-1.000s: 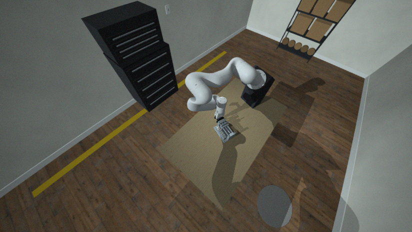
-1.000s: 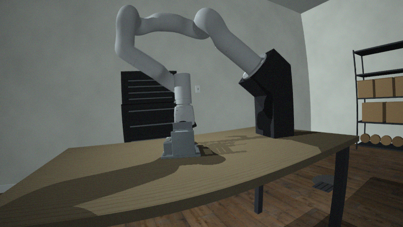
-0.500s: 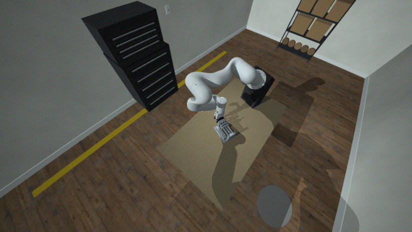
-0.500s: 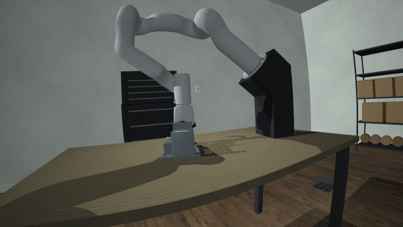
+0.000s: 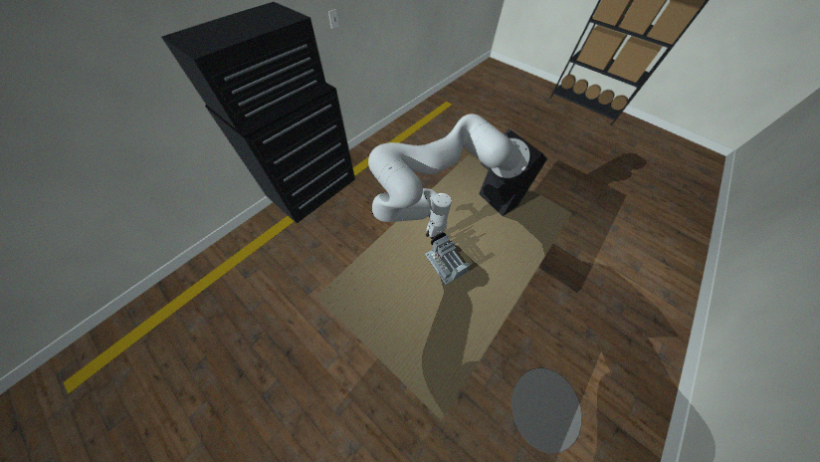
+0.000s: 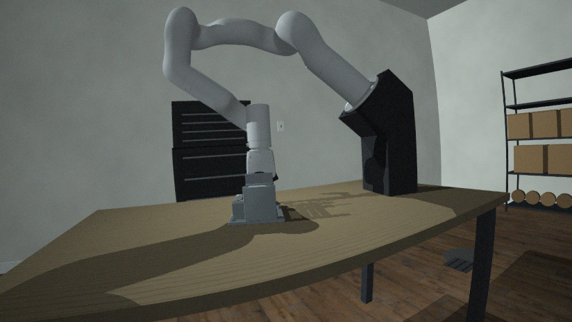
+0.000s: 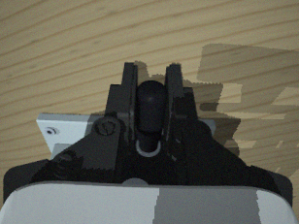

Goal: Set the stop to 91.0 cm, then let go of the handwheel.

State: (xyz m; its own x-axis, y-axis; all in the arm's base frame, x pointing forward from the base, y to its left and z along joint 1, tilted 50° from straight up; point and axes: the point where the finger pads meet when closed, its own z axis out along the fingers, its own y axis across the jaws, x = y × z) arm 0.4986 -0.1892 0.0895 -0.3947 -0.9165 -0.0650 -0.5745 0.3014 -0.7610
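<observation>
My hand is 1 cm to the right of the black crank knob and 1 cm short of it.
</observation>
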